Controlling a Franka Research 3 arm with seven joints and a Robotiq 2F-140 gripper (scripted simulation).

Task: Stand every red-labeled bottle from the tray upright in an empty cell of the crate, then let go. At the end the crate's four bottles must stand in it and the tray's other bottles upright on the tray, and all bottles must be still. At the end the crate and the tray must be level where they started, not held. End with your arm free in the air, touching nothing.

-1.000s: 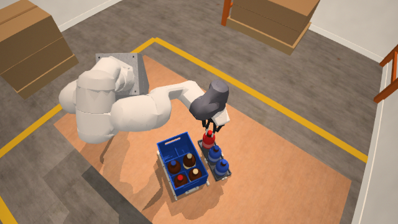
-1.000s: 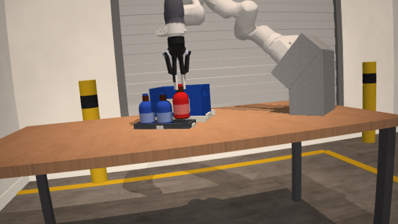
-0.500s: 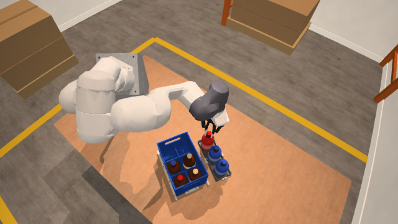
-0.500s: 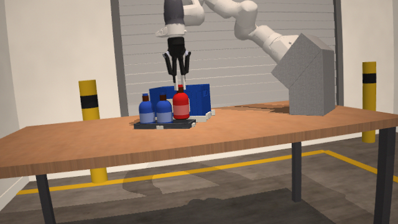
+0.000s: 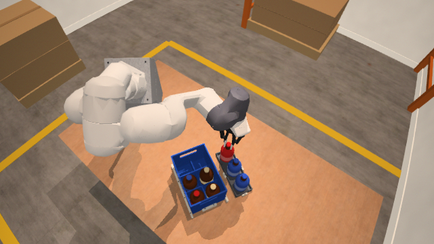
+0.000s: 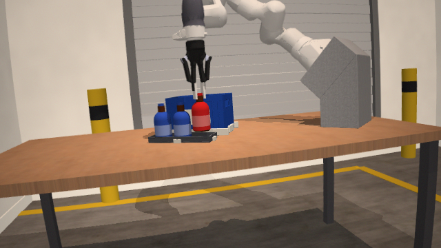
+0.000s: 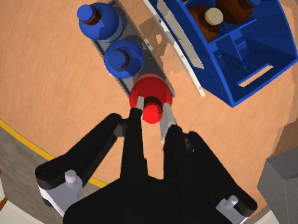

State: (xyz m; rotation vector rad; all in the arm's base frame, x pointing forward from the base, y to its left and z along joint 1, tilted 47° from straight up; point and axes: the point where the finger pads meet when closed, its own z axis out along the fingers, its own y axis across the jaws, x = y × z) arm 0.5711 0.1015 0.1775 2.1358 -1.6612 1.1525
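The red-labeled bottle is 90 mm below my hand. From my hand the other things lie so: tray: 190 mm below, 70 mm ahead, 50 mm to the right; blue crate: 200 mm to the right, 120 mm below, 70 mm behind.
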